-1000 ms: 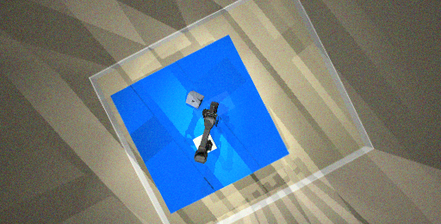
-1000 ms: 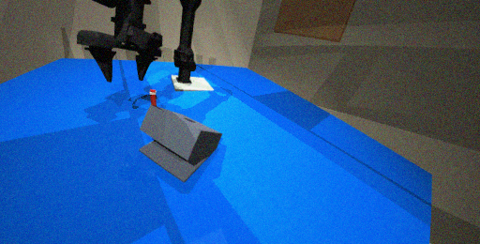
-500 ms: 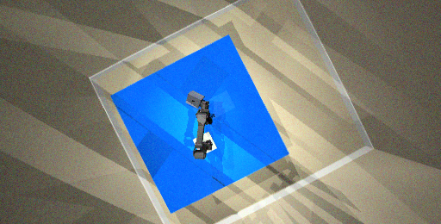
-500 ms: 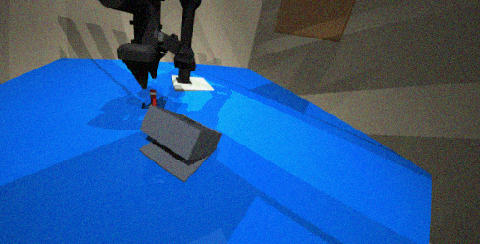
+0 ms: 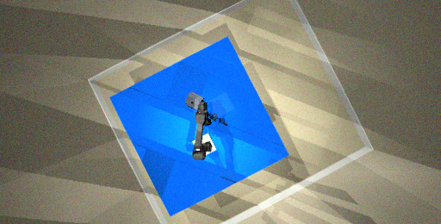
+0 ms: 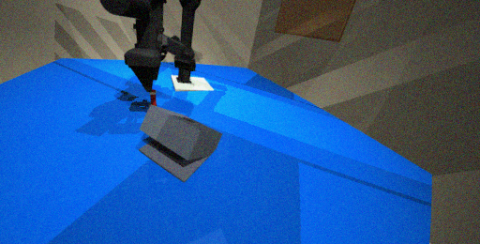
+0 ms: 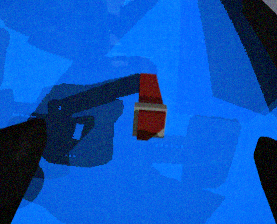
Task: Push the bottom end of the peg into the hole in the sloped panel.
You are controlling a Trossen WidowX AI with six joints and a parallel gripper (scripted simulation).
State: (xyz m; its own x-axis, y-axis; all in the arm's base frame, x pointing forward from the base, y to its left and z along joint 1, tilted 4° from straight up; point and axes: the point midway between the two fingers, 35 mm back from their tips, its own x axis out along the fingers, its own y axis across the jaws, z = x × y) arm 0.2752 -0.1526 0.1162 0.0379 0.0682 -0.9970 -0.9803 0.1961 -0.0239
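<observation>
Right now the red peg is 4 cm below my gripper tip. Also, from my gripper tip: dark hole (14 cm ahead, 7 cm to the left, 3 cm below); flat grey foot (16 cm ahead, 4 cm to the left, 9 cm below); grey sloped panel (15 cm ahead, 5 cm to the left, 5 cm below).
</observation>
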